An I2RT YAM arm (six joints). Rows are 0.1 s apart.
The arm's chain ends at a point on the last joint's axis. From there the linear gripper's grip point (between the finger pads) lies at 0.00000 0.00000 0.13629 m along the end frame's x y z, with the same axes.
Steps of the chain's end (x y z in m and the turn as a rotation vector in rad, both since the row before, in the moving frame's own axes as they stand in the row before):
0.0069 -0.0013 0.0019 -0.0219 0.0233 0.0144
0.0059 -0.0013 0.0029 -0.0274 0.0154 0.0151
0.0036 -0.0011 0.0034 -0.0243 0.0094 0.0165
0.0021 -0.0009 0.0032 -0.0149 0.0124 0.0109
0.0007 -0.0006 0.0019 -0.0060 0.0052 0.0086
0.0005 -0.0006 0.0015 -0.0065 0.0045 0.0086
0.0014 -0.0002 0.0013 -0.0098 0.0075 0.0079
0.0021 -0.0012 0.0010 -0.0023 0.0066 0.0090
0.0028 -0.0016 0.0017 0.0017 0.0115 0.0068
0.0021 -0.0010 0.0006 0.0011 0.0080 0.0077
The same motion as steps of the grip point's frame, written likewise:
0.0101 0.0017 0.0018 -0.0219 0.0233 0.0144
0.0080 0.0024 0.0028 -0.0274 0.0154 0.0151
0.0049 0.0022 0.0034 -0.0243 0.0094 0.0165
0.0038 0.0011 0.0032 -0.0149 0.0124 0.0109
0.0014 0.0002 0.0019 -0.0060 0.0052 0.0086
0.0011 0.0003 0.0015 -0.0065 0.0045 0.0086
0.0024 0.0011 0.0013 -0.0098 0.0075 0.0079
0.0030 -0.0009 0.0010 -0.0023 0.0066 0.0090
0.0044 -0.0018 0.0017 0.0017 0.0115 0.0068
0.0032 -0.0011 0.0006 0.0011 0.0080 0.0077

